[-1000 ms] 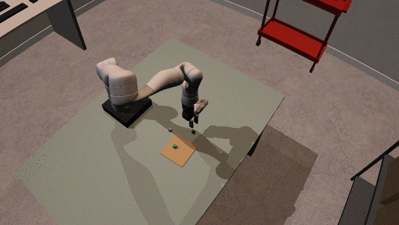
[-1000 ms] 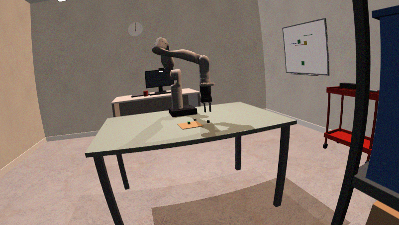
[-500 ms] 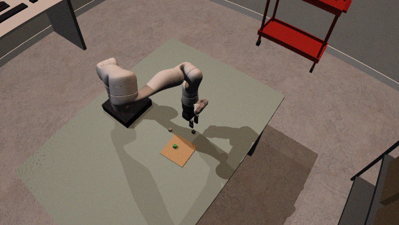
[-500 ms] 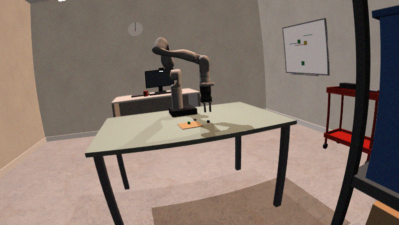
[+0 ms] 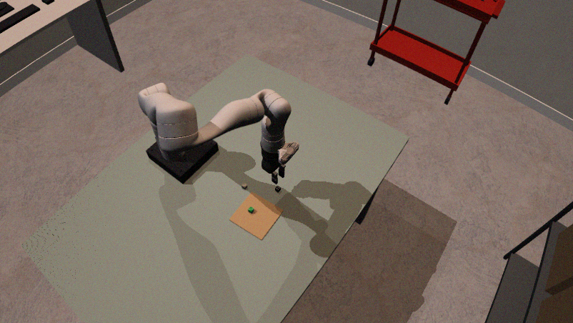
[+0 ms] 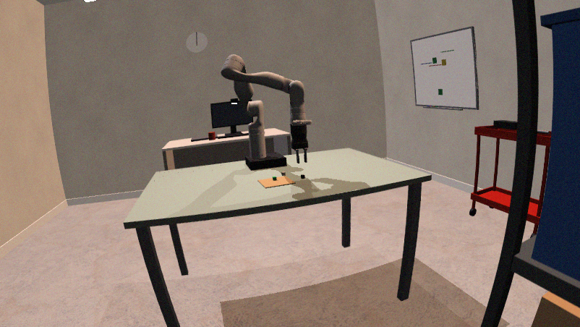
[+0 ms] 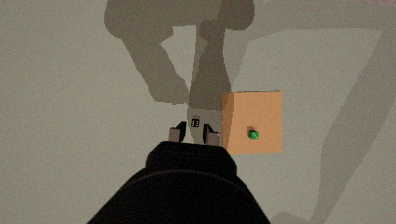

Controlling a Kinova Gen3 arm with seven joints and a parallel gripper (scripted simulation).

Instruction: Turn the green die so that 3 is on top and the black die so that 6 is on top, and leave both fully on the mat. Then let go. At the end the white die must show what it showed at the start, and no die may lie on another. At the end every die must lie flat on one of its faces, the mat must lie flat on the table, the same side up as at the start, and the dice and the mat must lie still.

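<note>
Now: hand 8 cm above the black die. Round my hand: green die: 3 cm behind, 13 cm to the right, 8 cm below; then white die: 11 cm behind, 6 cm to the right, 8 cm below; then orange mat: 1 cm behind, 13 cm to the right, 9 cm below.
</note>
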